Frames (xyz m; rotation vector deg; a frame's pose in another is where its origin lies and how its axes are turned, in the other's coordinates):
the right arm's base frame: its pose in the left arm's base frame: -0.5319 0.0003 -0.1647 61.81 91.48 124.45
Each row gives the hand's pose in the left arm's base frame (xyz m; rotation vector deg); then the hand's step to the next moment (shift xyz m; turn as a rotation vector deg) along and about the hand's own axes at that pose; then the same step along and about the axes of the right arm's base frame.
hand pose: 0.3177 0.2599 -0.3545 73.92 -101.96 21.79
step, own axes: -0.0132 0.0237 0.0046 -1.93 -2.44 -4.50
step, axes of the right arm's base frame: 0.0209 -0.0172 -0.0052 -1.04 0.19 5.37
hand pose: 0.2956 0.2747 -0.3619 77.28 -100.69 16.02
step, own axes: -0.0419 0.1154 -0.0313 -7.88 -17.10 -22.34
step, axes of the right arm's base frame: 0.1218 -0.0321 0.0135 -10.05 2.78 27.29
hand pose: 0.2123 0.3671 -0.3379 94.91 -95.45 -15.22
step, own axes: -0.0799 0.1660 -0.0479 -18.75 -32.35 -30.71
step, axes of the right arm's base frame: 0.1864 0.0304 0.0238 -17.83 -4.70 44.74
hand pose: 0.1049 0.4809 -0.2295 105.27 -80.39 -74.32
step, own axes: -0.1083 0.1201 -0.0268 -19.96 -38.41 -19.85
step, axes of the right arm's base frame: 0.1176 0.1086 0.0352 -13.94 -16.37 42.49
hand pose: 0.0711 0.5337 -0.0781 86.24 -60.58 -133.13
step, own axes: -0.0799 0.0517 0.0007 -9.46 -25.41 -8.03
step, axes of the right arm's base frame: 0.0217 0.0873 0.0312 -5.28 -13.77 24.13
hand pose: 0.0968 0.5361 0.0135 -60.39 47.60 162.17
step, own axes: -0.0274 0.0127 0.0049 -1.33 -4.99 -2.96
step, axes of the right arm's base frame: -0.0025 0.0283 0.0113 -2.28 -3.40 4.32
